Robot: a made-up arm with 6 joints. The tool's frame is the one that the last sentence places. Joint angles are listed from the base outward.
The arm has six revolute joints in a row. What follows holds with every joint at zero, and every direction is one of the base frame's.
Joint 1 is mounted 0.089 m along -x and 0.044 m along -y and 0.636 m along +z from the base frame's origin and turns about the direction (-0.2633, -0.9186, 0.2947), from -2.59 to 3.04 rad.
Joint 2 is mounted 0.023 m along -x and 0.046 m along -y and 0.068 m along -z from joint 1 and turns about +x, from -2.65 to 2.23 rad.
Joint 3 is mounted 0.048 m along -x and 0.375 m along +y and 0.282 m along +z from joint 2 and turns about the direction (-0.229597, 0.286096, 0.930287), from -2.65 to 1.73 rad.
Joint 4 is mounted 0.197 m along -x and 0.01 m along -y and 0.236 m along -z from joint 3 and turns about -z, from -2.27 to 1.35 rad.
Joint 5 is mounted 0.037 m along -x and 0.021 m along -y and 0.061 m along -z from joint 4 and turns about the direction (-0.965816, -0.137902, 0.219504), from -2.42 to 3.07 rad.
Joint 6 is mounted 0.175 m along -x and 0.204 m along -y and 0.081 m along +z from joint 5 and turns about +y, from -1.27 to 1.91 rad.
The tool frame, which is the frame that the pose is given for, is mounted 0.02 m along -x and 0.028 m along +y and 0.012 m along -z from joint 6; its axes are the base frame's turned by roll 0.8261, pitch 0.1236 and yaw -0.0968 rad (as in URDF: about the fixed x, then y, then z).
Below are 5 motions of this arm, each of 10 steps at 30 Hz.
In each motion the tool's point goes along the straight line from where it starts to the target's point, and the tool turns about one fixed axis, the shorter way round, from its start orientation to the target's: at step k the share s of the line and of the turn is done. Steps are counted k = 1, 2, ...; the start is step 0. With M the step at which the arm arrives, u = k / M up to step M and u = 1 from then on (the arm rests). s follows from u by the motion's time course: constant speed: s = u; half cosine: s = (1 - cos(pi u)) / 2; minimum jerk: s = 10 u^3 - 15 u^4 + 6 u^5.
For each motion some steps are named. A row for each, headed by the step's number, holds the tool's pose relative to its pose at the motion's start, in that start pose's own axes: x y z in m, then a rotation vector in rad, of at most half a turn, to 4 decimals.
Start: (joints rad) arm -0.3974 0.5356 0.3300 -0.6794 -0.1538 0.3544
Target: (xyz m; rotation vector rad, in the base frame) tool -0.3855 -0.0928 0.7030 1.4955 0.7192 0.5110
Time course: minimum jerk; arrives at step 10
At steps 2, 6, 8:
2: 0.0002 -0.0006 -0.0040 0.0012 -0.0126 0.0101
6: 0.0020 -0.0076 -0.0469 0.0139 -0.1489 0.1193
8: 0.0028 -0.0105 -0.0647 0.0191 -0.2056 0.1646

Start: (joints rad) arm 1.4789 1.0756 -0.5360 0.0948 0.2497 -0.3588
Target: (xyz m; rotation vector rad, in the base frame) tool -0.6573 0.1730 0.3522 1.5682 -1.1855 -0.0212
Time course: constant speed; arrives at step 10
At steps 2, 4, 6, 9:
2: 0.0052 0.0364 -0.0702 -0.0689 -0.1217 -0.0518
4: 0.0104 0.0728 -0.1404 -0.1378 -0.2435 -0.1037
6: 0.0156 0.1092 -0.2106 -0.2067 -0.3652 -0.1555
9: 0.0234 0.1638 -0.3160 -0.3100 -0.5478 -0.2333

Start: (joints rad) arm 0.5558 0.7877 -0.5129 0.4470 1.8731 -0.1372
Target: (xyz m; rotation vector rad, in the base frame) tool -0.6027 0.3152 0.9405 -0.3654 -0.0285 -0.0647
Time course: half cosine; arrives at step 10
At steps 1, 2, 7, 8, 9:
1: 0.0021 0.0018 0.0023 -0.0062 0.0036 0.0052
2: 0.0082 0.0070 0.0088 -0.0241 0.0141 0.0204
7: 0.0682 0.0584 0.0736 -0.2002 0.1171 0.1698
8: 0.0777 0.0665 0.0838 -0.2281 0.1335 0.1934
9: 0.0838 0.0718 0.0904 -0.2460 0.1439 0.2086

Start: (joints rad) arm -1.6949 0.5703 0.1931 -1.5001 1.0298 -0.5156
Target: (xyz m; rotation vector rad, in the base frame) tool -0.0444 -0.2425 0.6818 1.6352 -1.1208 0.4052
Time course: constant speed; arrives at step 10
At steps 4, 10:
4: -0.0427 -0.0123 0.0345 -0.0017 -0.1996 0.1746
10: -0.1068 -0.0308 0.0864 -0.0044 -0.4990 0.4366

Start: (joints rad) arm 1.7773 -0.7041 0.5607 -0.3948 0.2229 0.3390
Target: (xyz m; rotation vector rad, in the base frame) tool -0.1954 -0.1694 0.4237 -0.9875 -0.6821 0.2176
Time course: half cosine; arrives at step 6
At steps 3, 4, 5, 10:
3: -0.0088 -0.0107 0.0121 0.0529 0.0316 0.0519
4: -0.0133 -0.0160 0.0181 0.0794 0.0474 0.0778
5: -0.0165 -0.0200 0.0225 0.0987 0.0589 0.0968
10: -0.0177 -0.0214 0.0241 0.1058 0.0632 0.1037

